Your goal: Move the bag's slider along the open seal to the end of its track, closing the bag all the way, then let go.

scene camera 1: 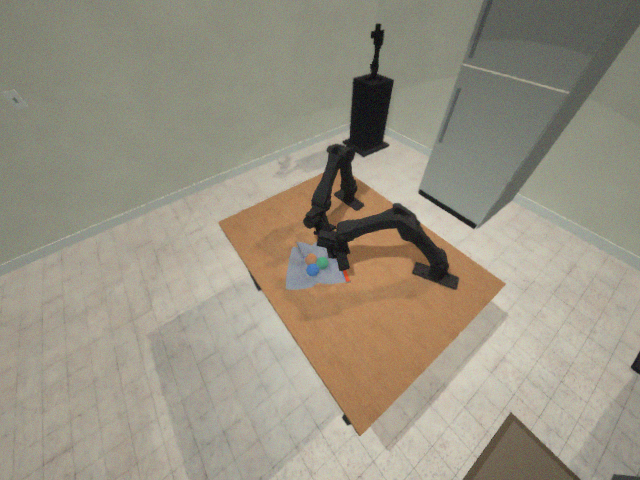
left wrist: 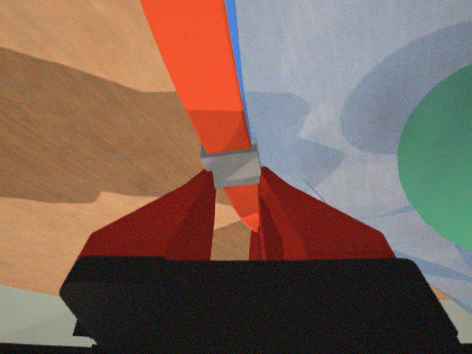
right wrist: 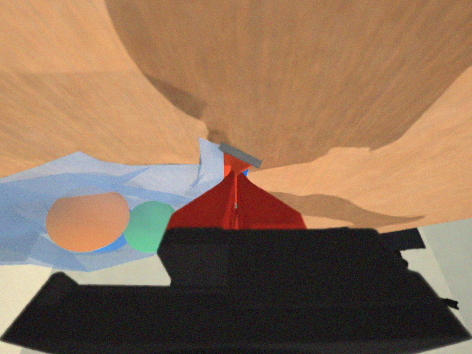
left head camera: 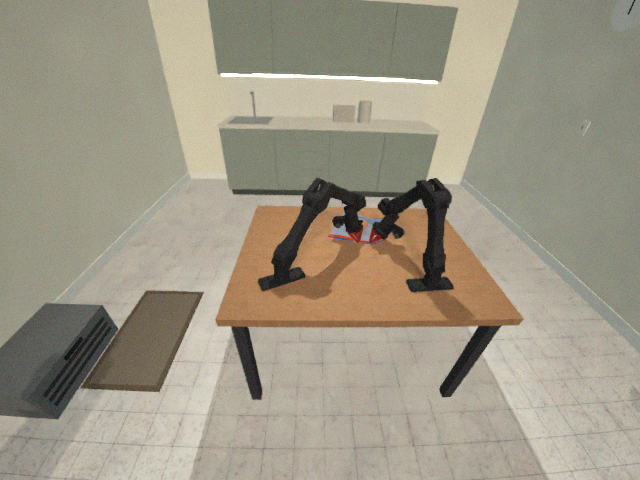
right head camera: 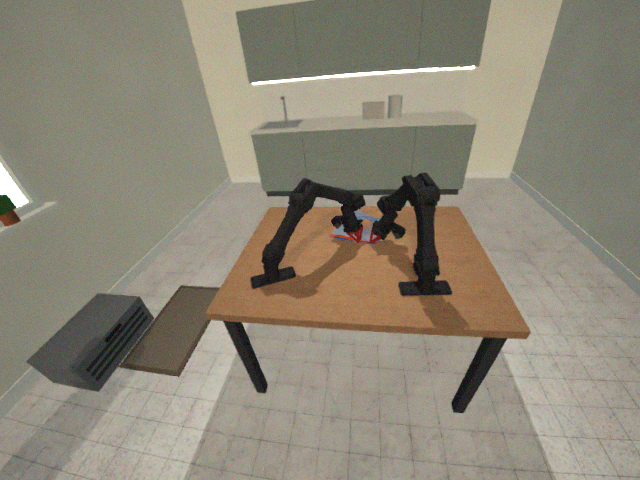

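The pale blue bag (scene camera 1: 299, 276) (right wrist: 75, 167) lies on the table with an orange-red seal strip (left wrist: 195, 50) (scene camera 1: 346, 276) along one edge. A blue strip (left wrist: 237, 50) runs beside it. My left gripper (left wrist: 236, 176) (left head camera: 358, 240) (right head camera: 358, 241) is shut on the grey slider (left wrist: 231, 167), which straddles the seal. My right gripper (right wrist: 235, 177) (left head camera: 371, 241) (right head camera: 371, 241) is shut on the seal strip near a grey end piece (right wrist: 241, 155). In scene camera 1 both sets of fingertips are hidden behind the grippers' bodies.
Orange (scene camera 1: 310, 258) (right wrist: 87, 221), green (scene camera 1: 322, 262) (left wrist: 445, 165) (right wrist: 149, 225) and blue (scene camera 1: 312, 269) balls sit at the bag. The wooden table (left head camera: 361, 304) (scene camera 1: 372, 335) carries both arms. The two grippers are close together at the seal.
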